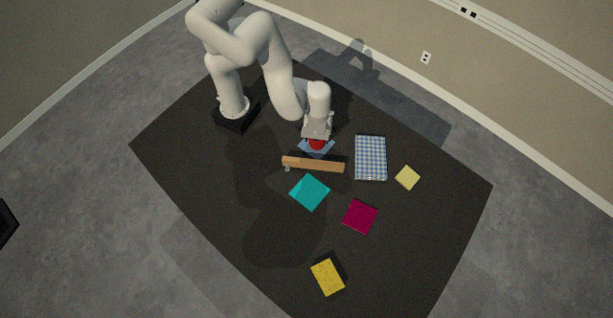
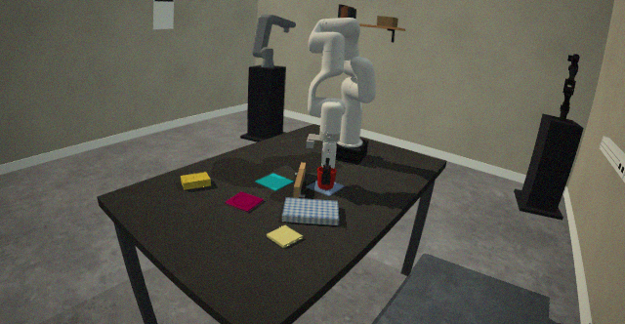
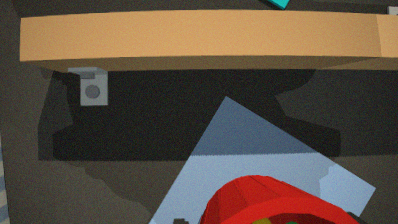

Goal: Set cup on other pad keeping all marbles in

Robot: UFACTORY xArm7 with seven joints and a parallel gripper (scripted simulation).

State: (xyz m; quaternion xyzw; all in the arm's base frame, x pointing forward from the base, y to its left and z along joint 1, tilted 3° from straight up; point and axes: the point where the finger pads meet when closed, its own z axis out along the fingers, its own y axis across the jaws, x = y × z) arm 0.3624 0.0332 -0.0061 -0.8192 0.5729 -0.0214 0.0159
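Now: hand 20 mm above the red cup. The rest, counted from my hand: light blue pad 50 mm below; wooden rail 30 mm ahead, 100 mm to the right, 30 mm below; cyan pad 70 mm ahead, 190 mm to the right, 50 mm below.
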